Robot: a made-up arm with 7 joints.
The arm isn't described. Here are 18 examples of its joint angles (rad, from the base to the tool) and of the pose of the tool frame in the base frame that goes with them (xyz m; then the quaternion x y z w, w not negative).
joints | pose
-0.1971 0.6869 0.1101 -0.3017 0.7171 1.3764 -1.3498 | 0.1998 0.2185 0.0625 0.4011 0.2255 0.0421 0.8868
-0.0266 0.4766 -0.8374 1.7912 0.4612 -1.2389 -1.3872 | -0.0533 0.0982 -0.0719 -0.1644 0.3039 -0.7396 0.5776
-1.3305 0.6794 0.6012 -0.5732 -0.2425 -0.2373 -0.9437 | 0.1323 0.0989 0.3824 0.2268 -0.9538 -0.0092 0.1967
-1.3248 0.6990 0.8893 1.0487 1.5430 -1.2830 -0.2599 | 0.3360 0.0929 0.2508 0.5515 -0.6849 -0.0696 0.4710
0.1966 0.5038 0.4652 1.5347 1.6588 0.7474 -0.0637 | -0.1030 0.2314 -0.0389 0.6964 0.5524 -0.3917 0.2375
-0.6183 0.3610 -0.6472 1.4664 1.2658 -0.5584 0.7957 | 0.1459 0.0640 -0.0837 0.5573 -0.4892 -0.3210 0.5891
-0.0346 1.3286 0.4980 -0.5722 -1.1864 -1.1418 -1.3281 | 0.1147 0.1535 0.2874 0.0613 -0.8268 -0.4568 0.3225
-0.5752 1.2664 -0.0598 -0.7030 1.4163 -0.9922 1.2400 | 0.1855 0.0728 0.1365 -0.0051 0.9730 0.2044 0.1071
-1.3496 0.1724 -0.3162 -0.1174 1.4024 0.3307 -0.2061 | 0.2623 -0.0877 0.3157 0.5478 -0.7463 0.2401 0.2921
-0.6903 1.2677 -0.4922 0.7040 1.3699 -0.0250 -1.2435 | 0.2704 0.2666 0.0871 0.7797 0.3623 -0.4268 0.2804
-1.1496 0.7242 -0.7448 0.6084 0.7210 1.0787 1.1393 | 0.3306 0.1226 0.1504 -0.8019 0.4378 -0.4033 0.0505
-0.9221 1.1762 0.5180 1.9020 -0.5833 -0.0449 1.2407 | 0.1528 0.2989 0.0940 0.3456 0.2913 0.8904 0.0539
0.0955 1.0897 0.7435 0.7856 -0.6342 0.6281 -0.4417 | 0.0618 0.3664 0.0623 0.2520 0.1456 0.5400 0.7897
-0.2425 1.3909 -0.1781 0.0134 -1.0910 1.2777 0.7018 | 0.1788 0.2547 0.0686 0.6928 0.2211 0.2860 0.6240
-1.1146 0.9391 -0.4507 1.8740 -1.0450 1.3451 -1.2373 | 0.1565 0.2131 0.0180 -0.3910 0.3766 0.3587 0.7594
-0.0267 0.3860 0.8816 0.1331 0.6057 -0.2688 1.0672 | 0.1328 0.2208 0.0687 0.6387 -0.3755 0.6551 0.1480
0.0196 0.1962 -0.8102 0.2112 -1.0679 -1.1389 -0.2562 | 0.1205 0.0372 -0.0142 -0.3130 -0.2631 0.3562 0.8402
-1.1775 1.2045 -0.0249 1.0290 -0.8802 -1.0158 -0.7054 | 0.2210 0.2554 0.3144 0.2330 -0.7951 0.2314 0.5099
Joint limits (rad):
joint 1: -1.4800..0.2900
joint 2: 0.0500..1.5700
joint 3: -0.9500..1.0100
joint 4: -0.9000..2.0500
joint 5: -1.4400..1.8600
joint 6: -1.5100..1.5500
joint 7: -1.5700..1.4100
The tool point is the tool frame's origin. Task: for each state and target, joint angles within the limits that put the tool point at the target. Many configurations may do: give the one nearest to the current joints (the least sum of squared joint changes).
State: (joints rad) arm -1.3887 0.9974 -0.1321 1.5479 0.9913 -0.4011 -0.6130
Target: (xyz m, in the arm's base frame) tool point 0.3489 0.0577 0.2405
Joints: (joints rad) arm -1.4800 0.7951 -0.1580 1.1856 0.8464 -1.0308 -0.5435
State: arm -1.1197 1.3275 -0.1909 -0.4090 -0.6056 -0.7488 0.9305
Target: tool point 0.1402 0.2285 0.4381
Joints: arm -1.4800 1.5700 0.1378 0.3827 -0.9228 -0.2809 0.7013
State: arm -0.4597 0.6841 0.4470 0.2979 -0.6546 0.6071 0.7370
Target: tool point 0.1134 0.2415 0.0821
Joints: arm 0.1797 0.5032 0.7385 -0.2617 -0.5493 0.2607 0.8902
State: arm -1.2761 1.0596 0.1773 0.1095 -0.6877 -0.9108 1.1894
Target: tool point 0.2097 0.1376 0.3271
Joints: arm -1.2184 0.9677 0.0876 0.0566 -0.6336 -0.9317 1.2053
